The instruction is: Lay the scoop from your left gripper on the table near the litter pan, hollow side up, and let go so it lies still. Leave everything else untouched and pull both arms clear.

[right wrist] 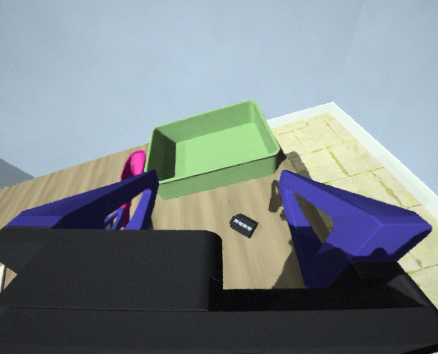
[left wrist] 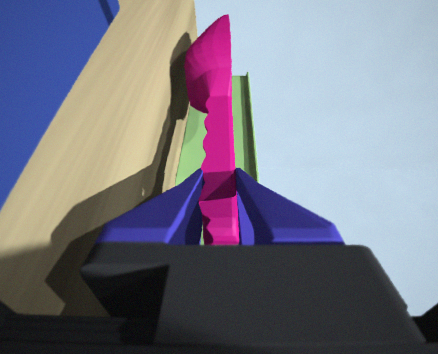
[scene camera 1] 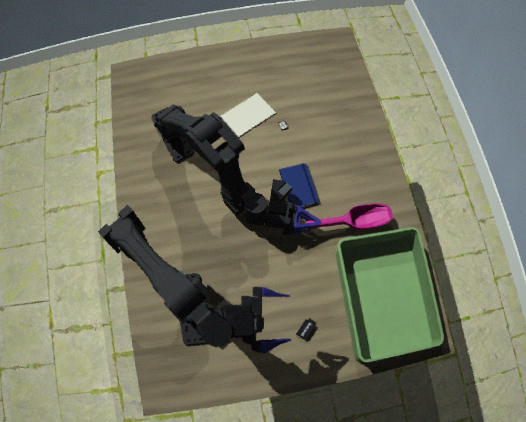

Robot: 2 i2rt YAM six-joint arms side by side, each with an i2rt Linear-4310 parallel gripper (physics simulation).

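Frame: origin at the left arm's base, x ahead, y left, z up, level; centimetres.
Where they show: left gripper, fingertip midpoint: (right wrist: 124,210) (left wrist: 219,176) (scene camera 1: 320,223); right gripper, fingertip midpoint: (right wrist: 218,176) (scene camera 1: 289,317); left arm's base, origin of the base link: (scene camera 1: 172,134).
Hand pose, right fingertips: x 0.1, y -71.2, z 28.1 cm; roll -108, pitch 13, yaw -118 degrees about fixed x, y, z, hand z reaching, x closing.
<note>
Things, the pixels of their top centre, and the offset from my right fingertips. Level surfaces: height alone.
- magenta scoop, middle of its top: (left wrist: 236,95) (scene camera 1: 350,217) (right wrist: 128,180) dy +18.3, dx +31.8, dz -22.2 cm
- green litter pan, middle of its top: (left wrist: 243,188) (scene camera 1: 391,292) (right wrist: 204,137) dy -6.1, dx +29.5, dz -19.7 cm
- dark blue book, middle of its top: (scene camera 1: 299,185) dy +35.6, dx +25.5, dz -27.0 cm
- black block with white marks, middle of its top: (right wrist: 241,223) (scene camera 1: 307,328) dy -2.1, dx +5.9, dz -26.6 cm
- cream sheet, middle of its top: (scene camera 1: 248,114) dy +65.4, dx +24.5, dz -27.6 cm
- small pale item, middle of its top: (scene camera 1: 283,125) dy +56.3, dx +32.3, dz -27.9 cm
- wooden table, its level: dz -28.1 cm
The magenta scoop (scene camera 1: 371,216) (left wrist: 220,135) (right wrist: 134,163) is held by its handle beside the green litter pan (scene camera 1: 345,300) (left wrist: 251,135) (right wrist: 220,177), near the pan's upper edge in scene camera 1. Its hollow side shows to scene camera 1. Its shadow falls on the table close by, so it appears a little above the wood. My left gripper (scene camera 1: 313,222) (left wrist: 219,176) is shut on the scoop's handle. My right gripper (scene camera 1: 290,318) (right wrist: 218,176) is open and empty, away from the scoop, left of the pan in scene camera 1.
A dark blue book (scene camera 1: 301,184) (left wrist: 50,60) lies beside my left gripper. A black block with white marks (scene camera 1: 306,329) (right wrist: 244,225) lies near my right fingertips. A cream sheet (scene camera 1: 248,115) and a small pale item (scene camera 1: 283,125) lie towards the top of the wooden table (scene camera 1: 310,65).
</note>
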